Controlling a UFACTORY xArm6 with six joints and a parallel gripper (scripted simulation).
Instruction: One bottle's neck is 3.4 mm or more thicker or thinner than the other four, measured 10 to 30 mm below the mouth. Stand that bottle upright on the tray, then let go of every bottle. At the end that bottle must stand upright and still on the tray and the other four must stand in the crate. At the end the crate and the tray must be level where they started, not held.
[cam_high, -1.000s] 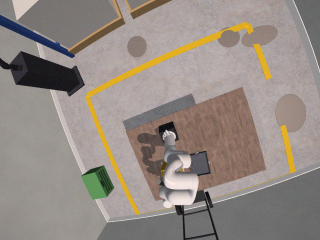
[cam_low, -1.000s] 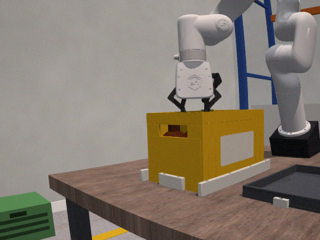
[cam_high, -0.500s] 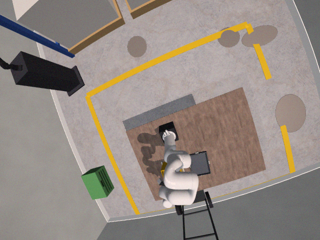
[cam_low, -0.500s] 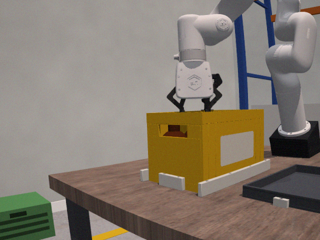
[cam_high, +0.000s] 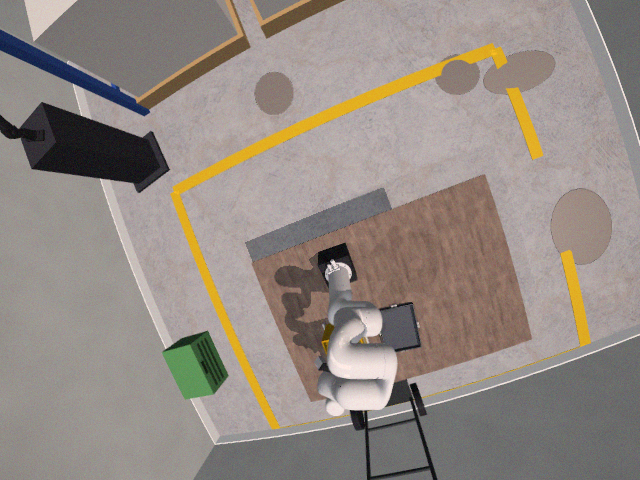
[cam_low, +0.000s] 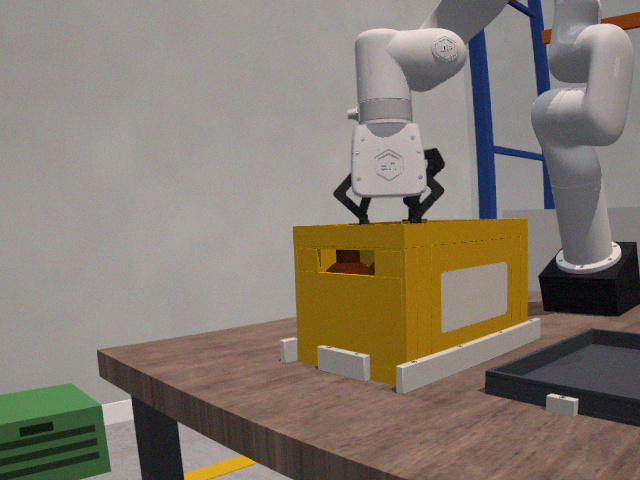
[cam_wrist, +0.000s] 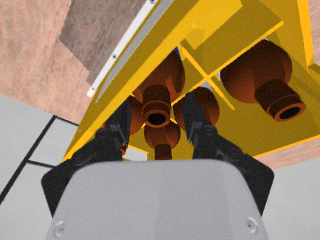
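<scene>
Right now the yellow crate is 7 cm below my hand and 5 cm to the left of it. Also, from my hand: dark tray 32 cm to the left, 15 cm below, 3 cm ahead.
</scene>
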